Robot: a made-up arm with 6 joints. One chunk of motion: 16 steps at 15 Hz.
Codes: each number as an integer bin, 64 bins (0 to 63) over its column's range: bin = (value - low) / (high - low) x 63, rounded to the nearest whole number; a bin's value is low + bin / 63 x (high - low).
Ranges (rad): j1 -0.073..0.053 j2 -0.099..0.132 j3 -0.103..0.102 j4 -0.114..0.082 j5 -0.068..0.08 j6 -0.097..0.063
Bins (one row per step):
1: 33 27 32 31 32 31
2: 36 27 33 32 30 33
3: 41 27 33 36 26 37
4: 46 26 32 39 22 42
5: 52 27 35 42 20 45
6: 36 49 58 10 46 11
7: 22 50 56 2 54 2
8: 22 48 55 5 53 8
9: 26 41 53 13 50 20
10: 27 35 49 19 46 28
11: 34 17 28 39 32 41
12: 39 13 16 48 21 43
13: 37 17 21 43 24 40
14: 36 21 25 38 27 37
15: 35 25 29 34 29 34
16: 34 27 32 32 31 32
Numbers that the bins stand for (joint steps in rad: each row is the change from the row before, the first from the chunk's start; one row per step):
1: -0.00700 0.00000 0.00113 -0.01756 0.00717 -0.01827
2: -0.00100 0.00000 0.00438 -0.01444 0.00248 -0.01319
3: 0.00900 0.00000 0.00438 -0.00200 -0.00692 -0.00303
4: 0.01900 -0.00367 0.00113 0.00733 -0.01632 0.00967
5: 0.03100 0.00000 0.01089 0.01667 -0.02102 0.01729
6: -0.00100 0.08067 0.08573 -0.08289 0.04006 -0.06906
7: -0.02900 0.08433 0.07922 -0.10778 0.05886 -0.09192
8: -0.02900 0.07700 0.07597 -0.09844 0.05651 -0.07668
9: -0.02100 0.05133 0.06946 -0.07356 0.04946 -0.04621
10: -0.01900 0.02933 0.05644 -0.05489 0.04006 -0.02589
11: -0.00500 -0.03667 -0.01189 0.00733 0.00717 0.00713
12: 0.00500 -0.05133 -0.05094 0.03533 -0.01867 0.01221
13: 0.00100 -0.03667 -0.03467 0.01978 -0.01162 0.00459
14: -0.00100 -0.02200 -0.02165 0.00422 -0.00457 -0.00303
15: -0.00300 -0.00733 -0.00863 -0.00822 0.00013 -0.01065
16: -0.00500 0.00000 0.00113 -0.01444 0.00483 -0.01573

